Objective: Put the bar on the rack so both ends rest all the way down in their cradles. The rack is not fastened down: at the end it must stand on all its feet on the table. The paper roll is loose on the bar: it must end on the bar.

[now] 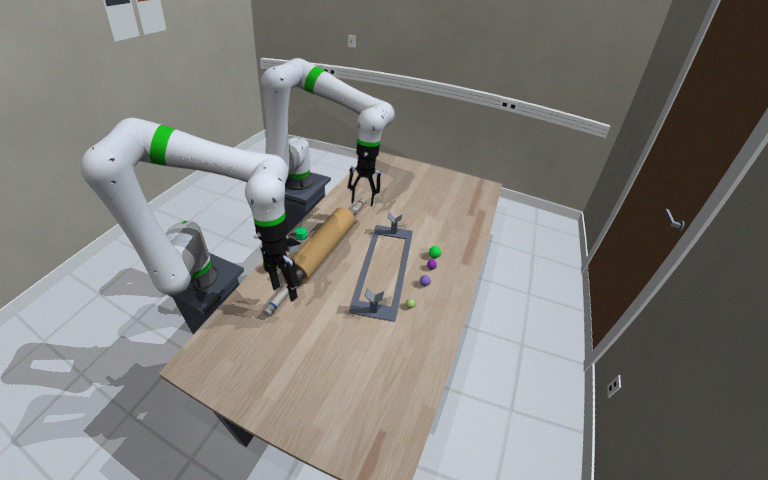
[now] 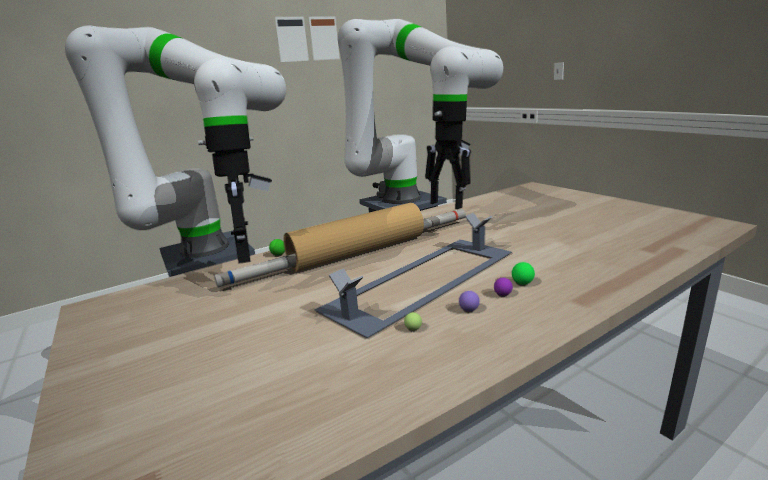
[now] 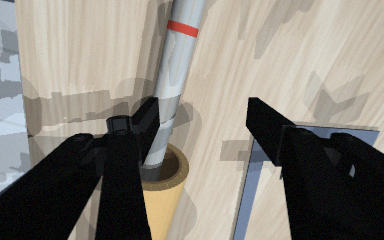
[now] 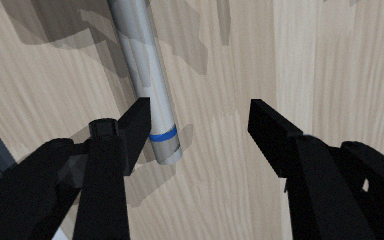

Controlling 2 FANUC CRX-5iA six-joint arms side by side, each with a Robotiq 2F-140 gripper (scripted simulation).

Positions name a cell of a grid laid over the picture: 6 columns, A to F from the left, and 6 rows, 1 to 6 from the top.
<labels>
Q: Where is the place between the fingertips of the right gripper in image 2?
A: B4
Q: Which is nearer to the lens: the dark rack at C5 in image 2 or the paper roll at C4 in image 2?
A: The dark rack.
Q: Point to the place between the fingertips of the left gripper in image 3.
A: At D3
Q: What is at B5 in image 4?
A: The right gripper.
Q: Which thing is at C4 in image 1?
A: The right gripper.
</labels>
